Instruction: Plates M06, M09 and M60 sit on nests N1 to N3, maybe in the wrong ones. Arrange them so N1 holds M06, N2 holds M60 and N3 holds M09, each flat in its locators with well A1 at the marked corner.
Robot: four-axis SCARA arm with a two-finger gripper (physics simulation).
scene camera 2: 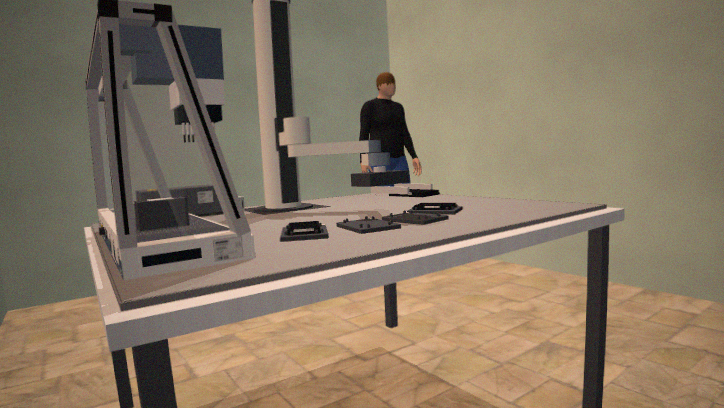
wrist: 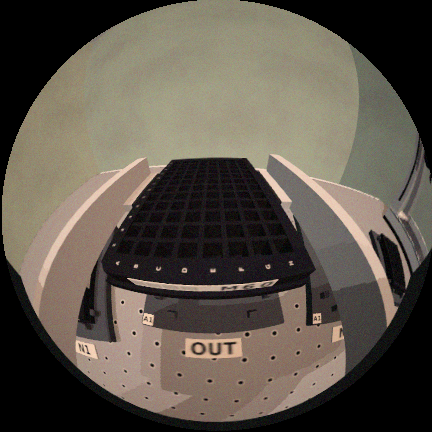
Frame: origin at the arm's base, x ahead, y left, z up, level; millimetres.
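Seen in the pictures: gripper, fingertip midpoint: (scene camera 2: 420, 188) (wrist: 206, 163).
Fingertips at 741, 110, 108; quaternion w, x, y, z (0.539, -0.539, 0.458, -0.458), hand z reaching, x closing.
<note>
A point is followed by its place in that frame, as x, y, z.
My gripper (scene camera 2: 409, 189) @[741, 110, 107] (wrist: 206, 163) @[741, 110, 107] is shut on plate M60 (scene camera 2: 426, 192) @[779, 100, 99] (wrist: 209, 220) @[689, 99, 96], a black multiwell plate held level above the OUT nest (scene camera 2: 416, 218) @[758, 76, 25] (wrist: 215, 317) @[650, 91, 25]. Its M60 label faces the near side, with letters A to H running left to right in the wrist view. Nest N1 (scene camera 2: 455, 209) @[712, 286, 25] bears a black plate (scene camera 2: 434, 206) @[660, 242, 36]. Nest N2 (scene camera 2: 368, 226) @[778, -109, 28] has no plate on it. The leftmost nest in the scene view (scene camera 2: 303, 236) @[744, -283, 22] bears another black plate (scene camera 2: 305, 227) @[709, -258, 38]. The names on these two plates are unreadable. The gripper's fingers partly hide N1 and N2 in the wrist view.
A framed machine (scene camera 2: 184, 253) @[850, -592, 45] with a raised blue-and-white head stands at the table's left end. The arm's white column (scene camera 2: 265, 111) @[34, -67, 413] stands behind the nests. A person (scene camera 2: 385, 121) stands beyond the table, behind the gripper in the scene view. An OUT label (wrist: 213, 348) @[622, 89, 15] lies before its nest.
</note>
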